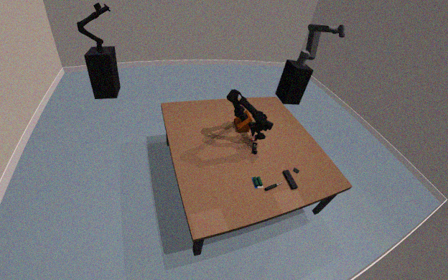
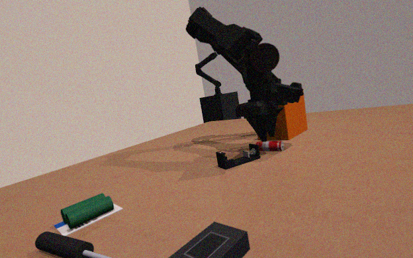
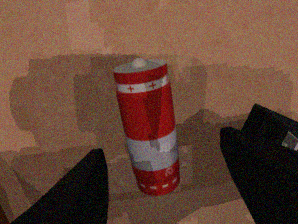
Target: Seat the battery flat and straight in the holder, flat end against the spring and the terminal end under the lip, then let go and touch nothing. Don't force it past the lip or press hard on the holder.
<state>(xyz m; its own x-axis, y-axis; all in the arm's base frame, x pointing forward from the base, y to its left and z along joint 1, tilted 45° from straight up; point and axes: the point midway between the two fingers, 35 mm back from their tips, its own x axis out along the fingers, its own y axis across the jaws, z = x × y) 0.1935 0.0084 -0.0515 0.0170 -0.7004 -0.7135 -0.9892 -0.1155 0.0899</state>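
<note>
Now: gripper tip 2 cm above the battery. The rest, counted from my gripper tip: card (40 cm ahead, 11 cm to the right, 2 cm below); black remote (42 cm ahead, 14 cm to the left, 2 cm below); black-handled screwdriver (45 cm ahead, 2 cm below).
</note>
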